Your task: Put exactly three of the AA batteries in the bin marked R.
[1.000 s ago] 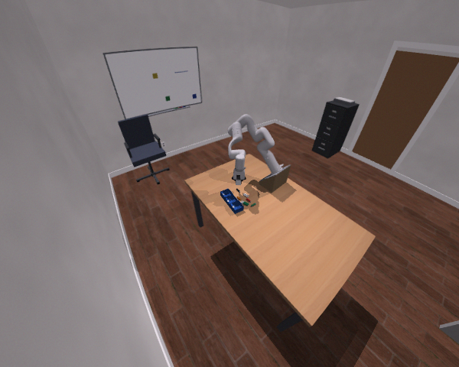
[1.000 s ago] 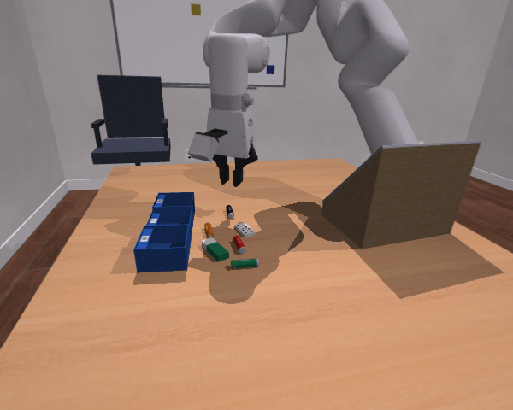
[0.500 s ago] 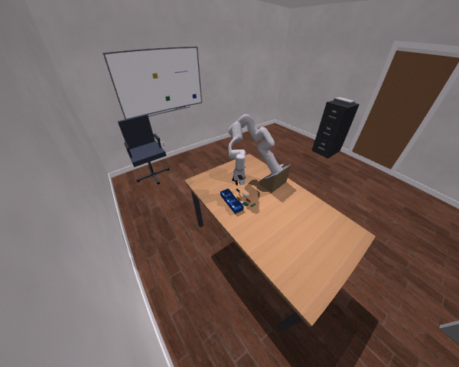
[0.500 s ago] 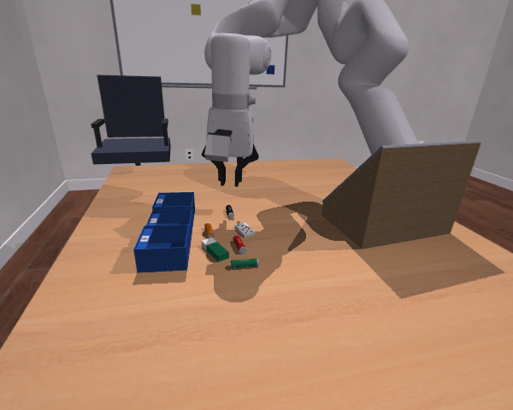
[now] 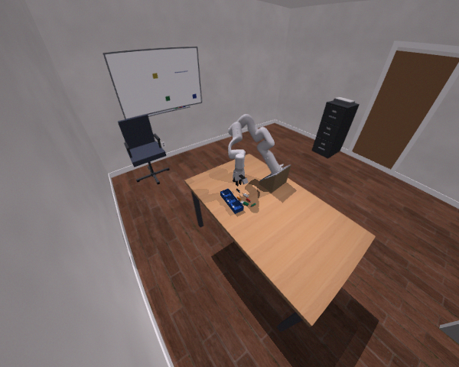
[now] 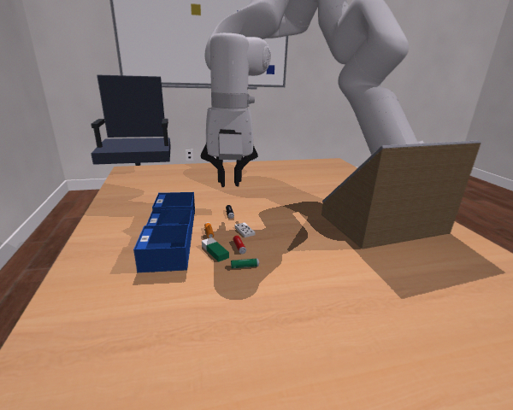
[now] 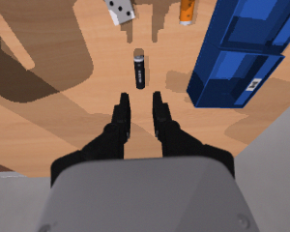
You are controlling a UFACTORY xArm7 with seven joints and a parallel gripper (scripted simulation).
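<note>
Right now the black AA battery is 90 mm below my hand. Also, from my hand: bin: 130 mm ahead, 90 mm to the left, 70 mm below; white domino: 90 mm to the left, 90 mm below, 30 mm behind; orange battery: 90 mm to the left, 90 mm below, 50 mm ahead.
</note>
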